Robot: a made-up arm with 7 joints.
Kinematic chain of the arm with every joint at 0, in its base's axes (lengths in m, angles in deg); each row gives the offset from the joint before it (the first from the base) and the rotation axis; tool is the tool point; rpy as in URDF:
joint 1: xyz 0 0 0.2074 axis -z
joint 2: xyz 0 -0.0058 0.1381 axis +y
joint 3: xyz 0 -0.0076 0.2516 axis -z
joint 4: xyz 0 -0.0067 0.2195 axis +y
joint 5: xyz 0 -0.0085 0.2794 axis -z
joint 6: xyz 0 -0.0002 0.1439 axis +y
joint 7: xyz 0 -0.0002 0.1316 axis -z
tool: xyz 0 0 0 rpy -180 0 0
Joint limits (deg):
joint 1: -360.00..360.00
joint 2: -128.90..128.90
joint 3: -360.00..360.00
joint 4: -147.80..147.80
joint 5: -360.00..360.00
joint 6: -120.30..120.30
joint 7: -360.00..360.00
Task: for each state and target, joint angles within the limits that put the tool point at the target. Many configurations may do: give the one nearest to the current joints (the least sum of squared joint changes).
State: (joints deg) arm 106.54 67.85 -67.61 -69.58 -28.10 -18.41 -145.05
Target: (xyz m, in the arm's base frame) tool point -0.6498 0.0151 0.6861
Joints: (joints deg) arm 124.94 64.14 -70.22 -85.42 -27.66 -21.50 -145.05
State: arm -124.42 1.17 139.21 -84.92 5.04 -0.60 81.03
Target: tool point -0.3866 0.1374 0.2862
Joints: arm -126.11 26.79 145.24 -129.65 5.27 -10.65 81.03
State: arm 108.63 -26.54 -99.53 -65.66 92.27 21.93 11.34
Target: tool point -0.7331 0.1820 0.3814
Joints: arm 60.37 -70.30 -70.41 -86.52 93.53 13.35 11.34
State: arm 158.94 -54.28 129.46 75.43 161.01 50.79 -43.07
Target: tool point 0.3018 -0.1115 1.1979
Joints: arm 200.06 -1.63 168.50 49.20 151.14 67.68 -43.07
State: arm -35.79 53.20 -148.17 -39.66 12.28 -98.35 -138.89
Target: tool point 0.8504 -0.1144 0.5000
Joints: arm -7.55 62.91 -141.70 -27.82 14.90 -79.85 -138.89
